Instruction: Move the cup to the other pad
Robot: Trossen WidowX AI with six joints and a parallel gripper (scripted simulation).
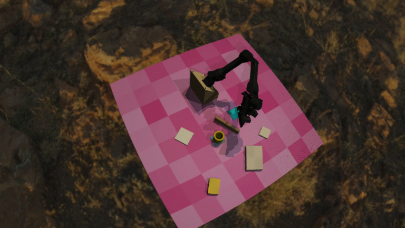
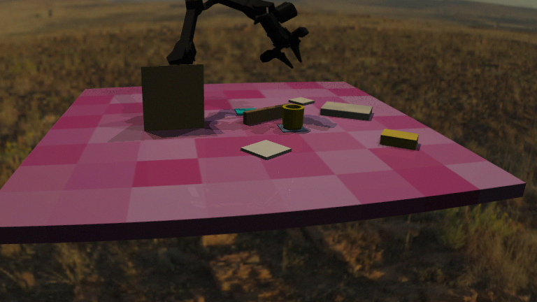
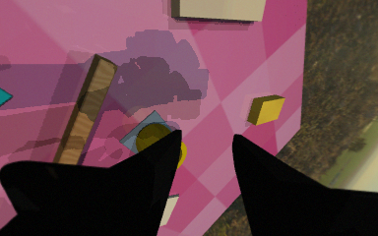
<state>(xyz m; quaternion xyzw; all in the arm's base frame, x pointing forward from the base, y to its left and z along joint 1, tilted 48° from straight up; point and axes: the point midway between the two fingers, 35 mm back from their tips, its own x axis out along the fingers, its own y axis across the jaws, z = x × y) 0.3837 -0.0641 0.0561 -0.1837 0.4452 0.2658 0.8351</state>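
Right now my gripper tip is 60 mm past the olive-yellow cup, 110 mm to the left of it and 150 mm above it. The rest, counted from my gripper tip: blue pad 50 mm behind, 110 mm to the right, 200 mm below; teal pad 150 mm behind, 110 mm to the left, 200 mm below; wooden block 100 mm behind, 180 mm below.
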